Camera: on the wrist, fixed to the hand. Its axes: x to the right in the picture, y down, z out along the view.
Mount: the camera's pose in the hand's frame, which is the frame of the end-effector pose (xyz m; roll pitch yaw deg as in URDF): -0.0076 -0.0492 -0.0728 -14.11 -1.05 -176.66
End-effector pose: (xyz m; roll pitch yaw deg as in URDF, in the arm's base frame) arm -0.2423 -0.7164 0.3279 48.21 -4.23 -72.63
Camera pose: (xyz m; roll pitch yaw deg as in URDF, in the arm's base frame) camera -0.2222 -0.7087 0.2424 -62.02 6.01 110.40
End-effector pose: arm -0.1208 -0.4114 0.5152 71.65 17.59 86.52
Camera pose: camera -0.1760 -0.4364 0.4511 -86.32 -14.74 -91.36
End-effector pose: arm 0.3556 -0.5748 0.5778 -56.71 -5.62 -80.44
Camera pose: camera 0.2677 -0.5818 0.5782 42.70 2.25 100.52
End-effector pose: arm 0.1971 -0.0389 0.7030 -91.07 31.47 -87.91
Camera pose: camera 0.1260 -0.0614 0.7501 77.73 -34.78 90.74
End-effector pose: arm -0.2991 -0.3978 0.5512 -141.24 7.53 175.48
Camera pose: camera -0.3025 -0.3903 0.6390 127.63 -8.79 -7.82
